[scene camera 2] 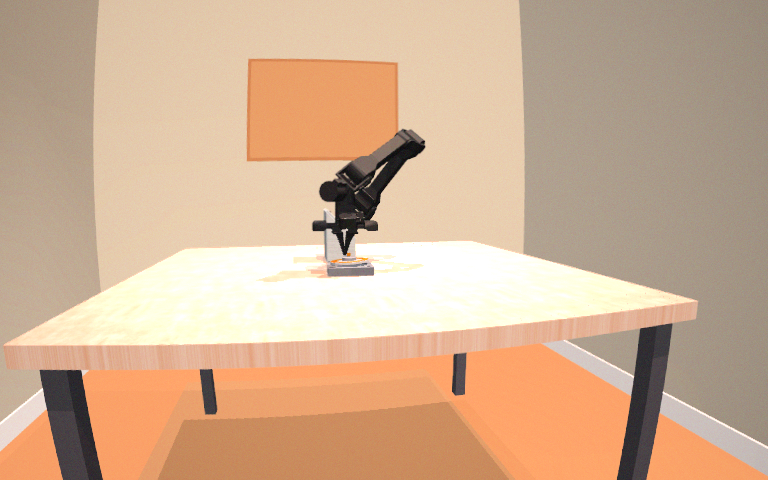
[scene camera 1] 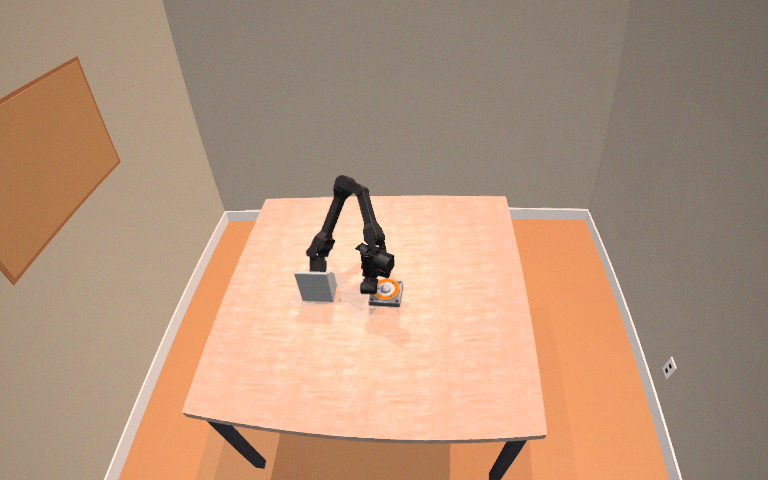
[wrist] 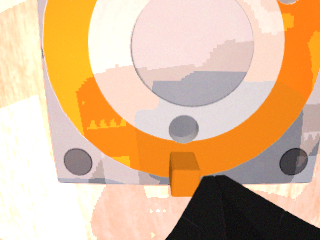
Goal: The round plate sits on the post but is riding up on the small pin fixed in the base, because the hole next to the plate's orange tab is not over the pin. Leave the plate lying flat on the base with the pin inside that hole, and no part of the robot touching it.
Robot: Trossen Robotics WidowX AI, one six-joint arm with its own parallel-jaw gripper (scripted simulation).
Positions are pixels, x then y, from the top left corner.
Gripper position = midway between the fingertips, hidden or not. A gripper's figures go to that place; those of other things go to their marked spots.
The gripper (wrist: 213, 186) is 0.10 m from the lens. A grey square base (wrist: 191, 60): 0.08 m from the lens.
